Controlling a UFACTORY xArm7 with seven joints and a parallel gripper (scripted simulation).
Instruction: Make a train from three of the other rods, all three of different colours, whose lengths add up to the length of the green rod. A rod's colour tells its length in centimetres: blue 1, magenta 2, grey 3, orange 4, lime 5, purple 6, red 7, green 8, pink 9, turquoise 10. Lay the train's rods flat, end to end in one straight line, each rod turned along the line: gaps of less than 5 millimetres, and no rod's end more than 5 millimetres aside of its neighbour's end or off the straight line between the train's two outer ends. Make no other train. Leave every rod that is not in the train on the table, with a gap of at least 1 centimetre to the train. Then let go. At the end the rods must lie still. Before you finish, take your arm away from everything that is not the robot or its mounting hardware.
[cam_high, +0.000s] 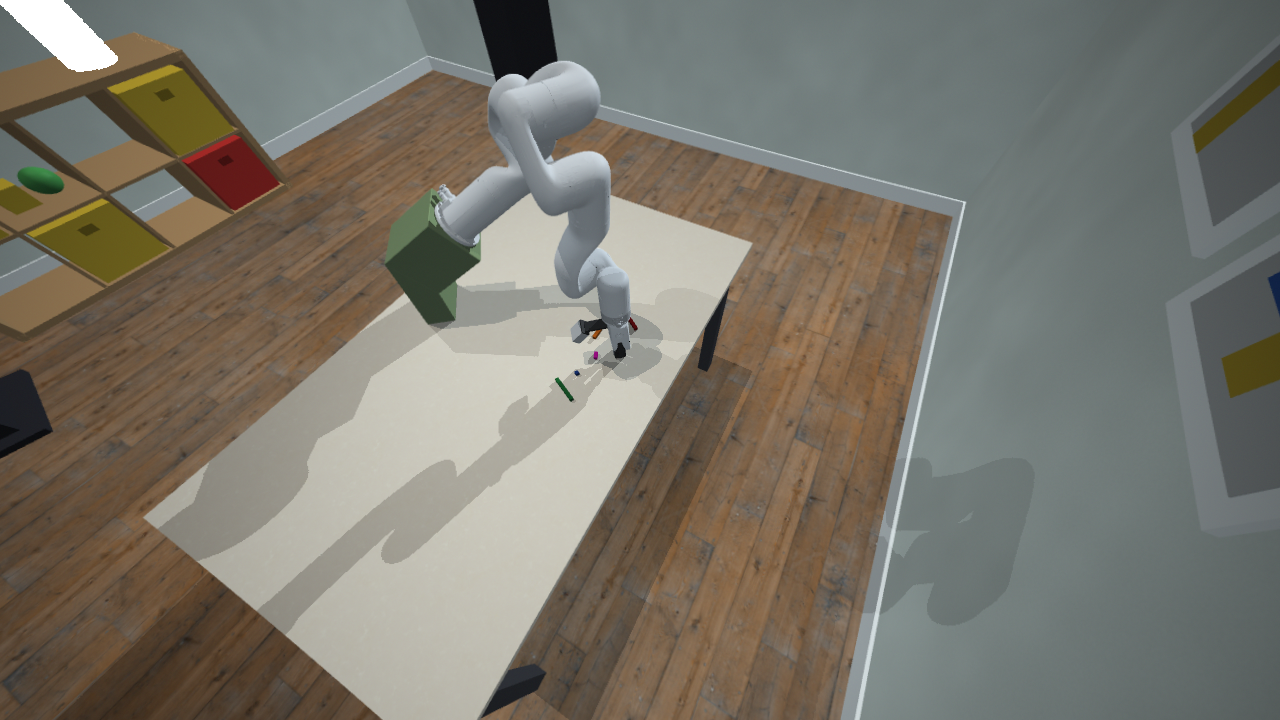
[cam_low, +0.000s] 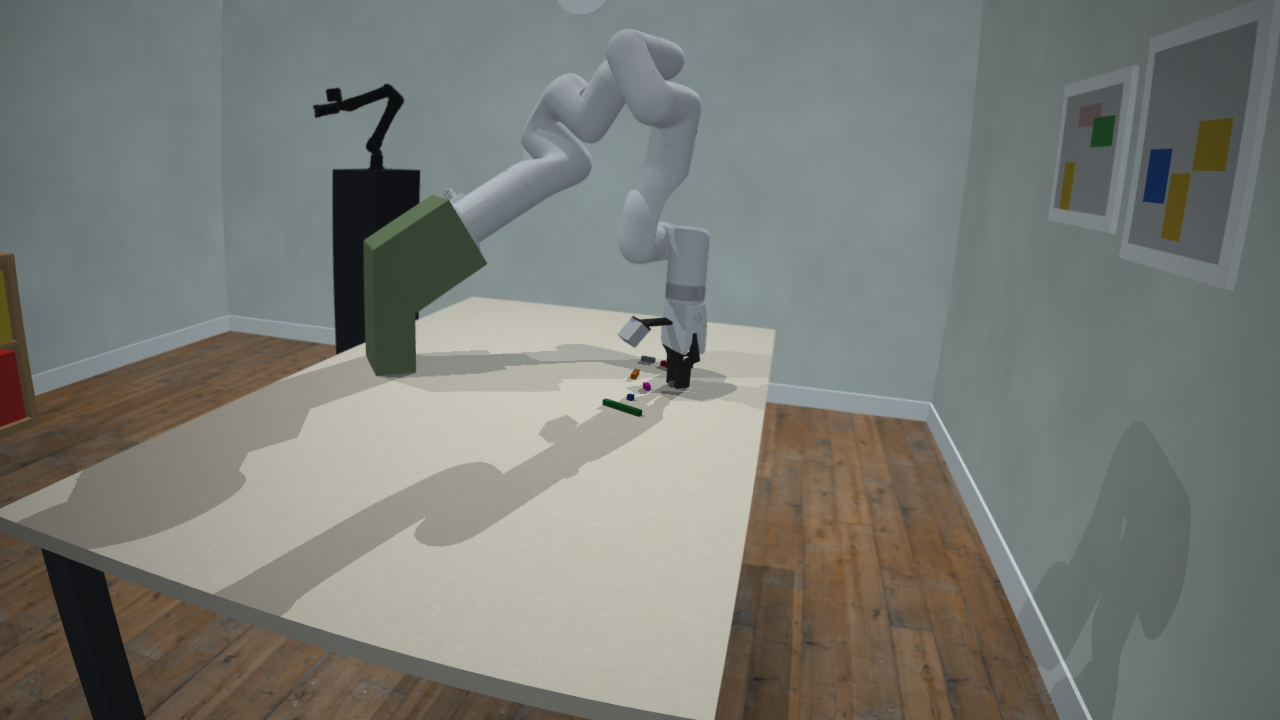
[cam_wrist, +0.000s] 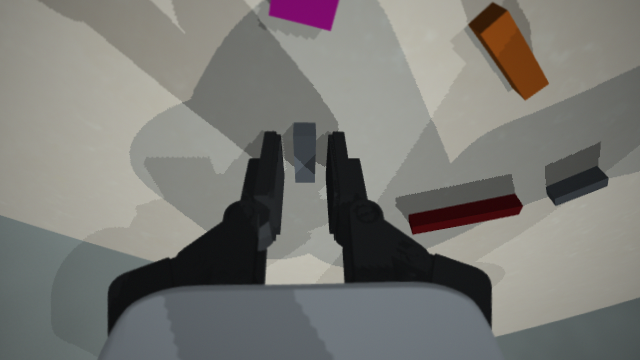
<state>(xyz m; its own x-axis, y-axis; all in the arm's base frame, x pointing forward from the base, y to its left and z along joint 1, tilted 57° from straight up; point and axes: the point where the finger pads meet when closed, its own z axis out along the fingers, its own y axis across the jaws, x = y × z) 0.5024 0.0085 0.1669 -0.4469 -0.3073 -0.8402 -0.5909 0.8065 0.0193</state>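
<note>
Now: the blue rod 130 mm to the right of my hand, 40 mm behind it and 20 mm below it. The rest, counted from my hand: magenta rod (50 mm to the right, 40 mm behind, 20 mm below); red rod (100 mm to the left, 50 mm behind, 20 mm below); orange rod (100 mm behind, 20 mm below).
</note>
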